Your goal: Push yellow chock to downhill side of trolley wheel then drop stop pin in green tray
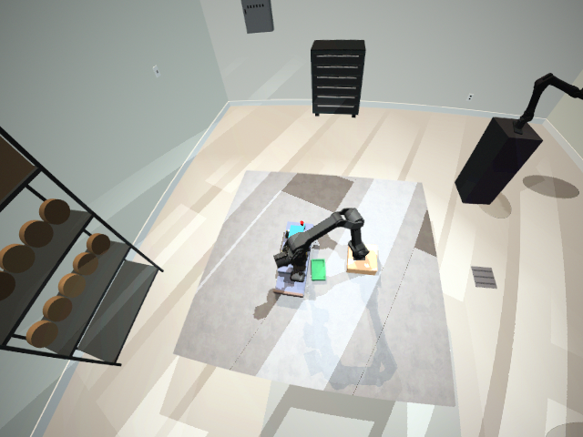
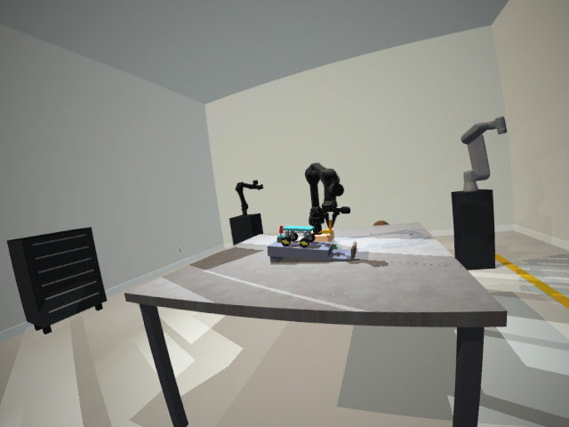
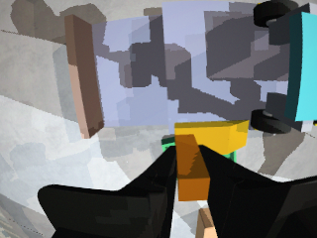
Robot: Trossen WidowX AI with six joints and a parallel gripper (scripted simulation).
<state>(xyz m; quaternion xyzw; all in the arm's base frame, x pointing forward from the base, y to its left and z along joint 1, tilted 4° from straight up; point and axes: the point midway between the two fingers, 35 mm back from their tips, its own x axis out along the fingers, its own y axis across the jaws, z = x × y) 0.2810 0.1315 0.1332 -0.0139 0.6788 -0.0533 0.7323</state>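
My gripper tip is 2 cm short of the red-headed stop pin, 25 cm to the left of it and 1 cm above it. The rest, counted from my gripper tip: yellow chock 2 cm to the right, 1 cm below; trolley 5 cm ahead, 15 cm to the right, 2 cm below; brown stop block 6 cm ahead, 11 cm to the left, 10 cm below.
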